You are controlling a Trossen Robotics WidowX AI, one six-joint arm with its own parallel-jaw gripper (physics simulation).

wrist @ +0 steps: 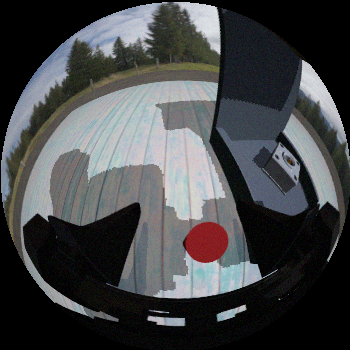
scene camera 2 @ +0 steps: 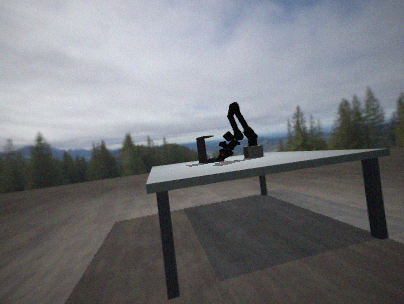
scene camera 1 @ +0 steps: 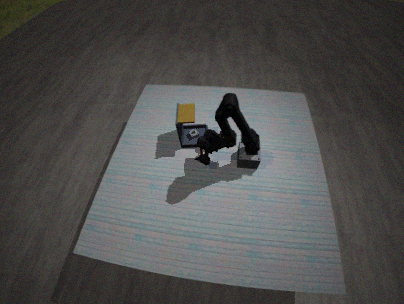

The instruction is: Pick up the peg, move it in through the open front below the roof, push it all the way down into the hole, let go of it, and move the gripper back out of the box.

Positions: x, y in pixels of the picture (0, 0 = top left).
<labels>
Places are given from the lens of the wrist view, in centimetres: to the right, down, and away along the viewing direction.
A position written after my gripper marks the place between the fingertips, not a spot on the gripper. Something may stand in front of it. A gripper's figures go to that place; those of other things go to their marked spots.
my gripper (wrist: 189, 206): 1, 3, 10
box (wrist: 257, 89): 10, -10, 8
red peg (wrist: 205, 242): 1, 2, 3
The marked spots on the box and the red peg are 16 cm apart.
</labels>
